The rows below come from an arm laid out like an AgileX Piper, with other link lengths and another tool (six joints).
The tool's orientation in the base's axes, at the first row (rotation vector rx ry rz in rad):
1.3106, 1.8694, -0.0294
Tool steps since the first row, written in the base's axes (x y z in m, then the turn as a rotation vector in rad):
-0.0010, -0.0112, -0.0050, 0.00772, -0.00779, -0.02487
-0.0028, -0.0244, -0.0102, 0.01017, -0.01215, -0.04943
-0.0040, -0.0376, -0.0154, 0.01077, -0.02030, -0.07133
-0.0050, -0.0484, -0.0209, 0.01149, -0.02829, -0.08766
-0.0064, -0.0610, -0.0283, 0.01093, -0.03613, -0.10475
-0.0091, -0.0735, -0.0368, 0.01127, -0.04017, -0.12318
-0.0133, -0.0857, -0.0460, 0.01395, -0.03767, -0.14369
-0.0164, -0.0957, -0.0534, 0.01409, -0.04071, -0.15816
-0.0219, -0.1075, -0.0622, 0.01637, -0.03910, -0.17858
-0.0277, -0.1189, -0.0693, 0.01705, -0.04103, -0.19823
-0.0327, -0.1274, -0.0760, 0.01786, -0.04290, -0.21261
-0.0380, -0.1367, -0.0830, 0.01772, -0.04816, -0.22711
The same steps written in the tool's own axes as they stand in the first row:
-0.0053, -0.0080, 0.0077, 0.00890, -0.00784, 0.02446
-0.0120, -0.0176, 0.0160, 0.02080, -0.01813, 0.04396
-0.0187, -0.0267, 0.0246, 0.02832, -0.03050, 0.06232
-0.0234, -0.0347, 0.0325, 0.03242, -0.04038, 0.07704
-0.0282, -0.0446, 0.0422, 0.03727, -0.05151, 0.09141
-0.0322, -0.0559, 0.0517, 0.04577, -0.06076, 0.10548
-0.0353, -0.0686, 0.0607, 0.06036, -0.06607, 0.11938
-0.0379, -0.0787, 0.0682, 0.06715, -0.07338, 0.13030
-0.0408, -0.0921, 0.0759, 0.08104, -0.07936, 0.14430
-0.0444, -0.1048, 0.0822, 0.09190, -0.08790, 0.15842
-0.0462, -0.1154, 0.0874, 0.09947, -0.09411, 0.16915
-0.0483, -0.1267, 0.0929, 0.10461, -0.10266, 0.18092

